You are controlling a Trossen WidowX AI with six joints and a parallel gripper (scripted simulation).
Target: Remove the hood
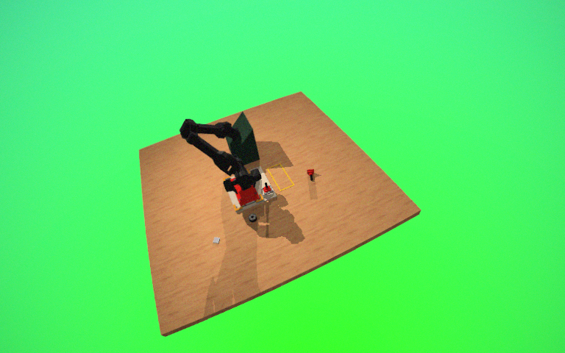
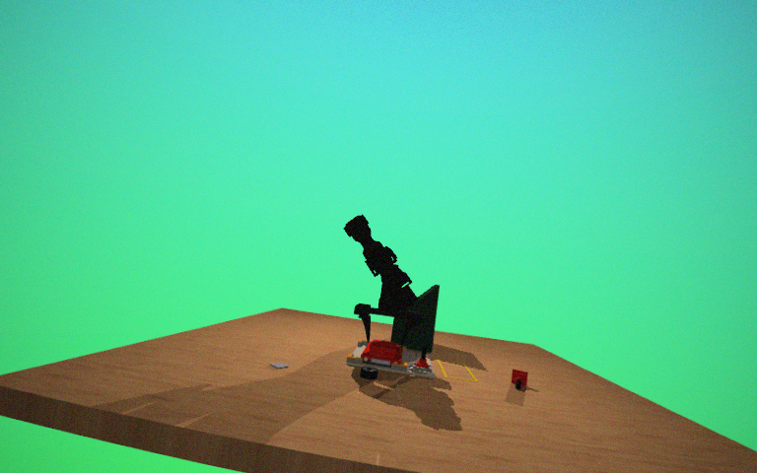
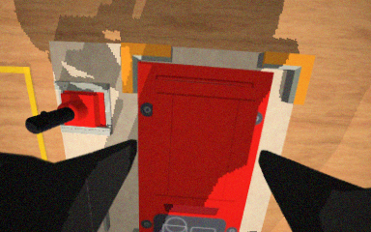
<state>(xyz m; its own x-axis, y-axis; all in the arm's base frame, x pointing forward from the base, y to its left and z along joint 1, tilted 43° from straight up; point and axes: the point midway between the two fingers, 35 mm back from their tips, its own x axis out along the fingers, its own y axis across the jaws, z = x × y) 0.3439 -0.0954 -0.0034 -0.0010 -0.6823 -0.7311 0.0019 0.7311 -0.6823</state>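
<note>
The red hood is 1 cm below my gripper tip. The rest, counted from my gripper tip: small grey tile (19 cm ahead, 22 cm to the right, 5 cm below); black wheel (15 cm ahead, 2 cm to the right, 4 cm below).
</note>
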